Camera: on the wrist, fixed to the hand. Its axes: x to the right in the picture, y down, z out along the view.
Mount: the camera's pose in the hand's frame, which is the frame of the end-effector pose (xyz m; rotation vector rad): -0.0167 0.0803 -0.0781 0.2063 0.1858 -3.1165
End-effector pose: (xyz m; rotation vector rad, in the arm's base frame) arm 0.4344 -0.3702 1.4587 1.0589 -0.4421 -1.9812
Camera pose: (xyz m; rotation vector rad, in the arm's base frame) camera 0.5431 -0.3992 1.4720 -0.5403 -0.8387 0.8153
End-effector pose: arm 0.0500 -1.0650 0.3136 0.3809 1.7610 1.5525
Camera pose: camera -0.0125 -1.1145 0.3940 -1.6413 0.5066 -0.9532
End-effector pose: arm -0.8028 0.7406 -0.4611 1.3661 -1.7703 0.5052
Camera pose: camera -0.8480 0.8341 -0.4159 2.0022 1.5973 -0.9192
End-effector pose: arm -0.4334 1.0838 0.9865 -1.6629 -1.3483 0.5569
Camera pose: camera -0.3341 1.0400 0.9541 1.4695 -1.6729 -1.1896
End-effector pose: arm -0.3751 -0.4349 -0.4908 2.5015 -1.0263 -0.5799
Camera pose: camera -0.3925 -0.4619 -0.3822 -1.0761 -2.4081 0.3031
